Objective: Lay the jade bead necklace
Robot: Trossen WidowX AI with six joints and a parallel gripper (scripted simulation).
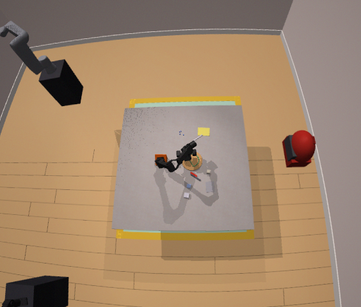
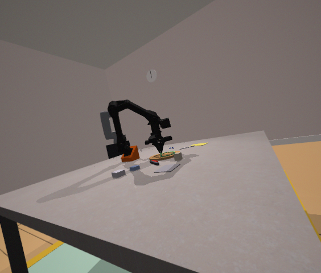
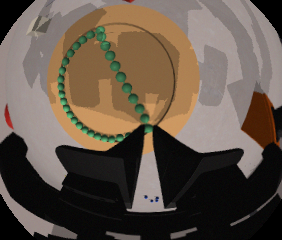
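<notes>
My gripper tip is 50 mm short of the round wooden bead board, 40 mm to the left of it and 10 mm above it. Round my gripper tip: beige cube: 190 mm ahead, 170 mm to the right; red-handled tool: 60 mm ahead, 200 mm to the right, 10 mm below; blue block: 290 mm to the right, 10 mm below.
</notes>
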